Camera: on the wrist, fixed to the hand. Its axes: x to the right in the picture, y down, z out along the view.
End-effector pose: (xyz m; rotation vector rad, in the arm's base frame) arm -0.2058 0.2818 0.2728 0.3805 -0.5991 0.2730
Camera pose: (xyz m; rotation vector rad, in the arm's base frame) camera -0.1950 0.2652 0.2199 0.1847 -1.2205 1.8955
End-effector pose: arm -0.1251 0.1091 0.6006 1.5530 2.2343 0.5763
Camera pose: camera -0.1624 0.0704 0.6179 3.0245 0.3562 0.1134
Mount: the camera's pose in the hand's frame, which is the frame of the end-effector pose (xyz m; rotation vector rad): -0.0251 -0.0328 -0.0385 0.3317 -0.4491 1.6257
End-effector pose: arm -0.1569 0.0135 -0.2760 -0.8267 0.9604 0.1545
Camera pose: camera -0.1821 -0.0298 -0.2499 0.4624 0.9682 1.4575
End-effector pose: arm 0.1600 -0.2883 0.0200 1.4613 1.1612 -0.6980
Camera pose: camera 0.1145 -0.2608 0.0390 1.8141 -0.6383 0.0093
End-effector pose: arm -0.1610 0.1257 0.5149 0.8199 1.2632 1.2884
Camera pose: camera -0.1865 0.0882 0.4813 2.4636 0.2205 1.8613
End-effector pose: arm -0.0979 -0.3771 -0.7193 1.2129 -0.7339 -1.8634
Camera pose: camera -0.0660 -0.3405 -0.7480 0.0375 -1.6216 -0.5713
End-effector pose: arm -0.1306 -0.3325 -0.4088 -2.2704 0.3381 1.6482
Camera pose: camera -0.0925 -0.3169 -0.3702 0.8418 -1.9844 -1.7849
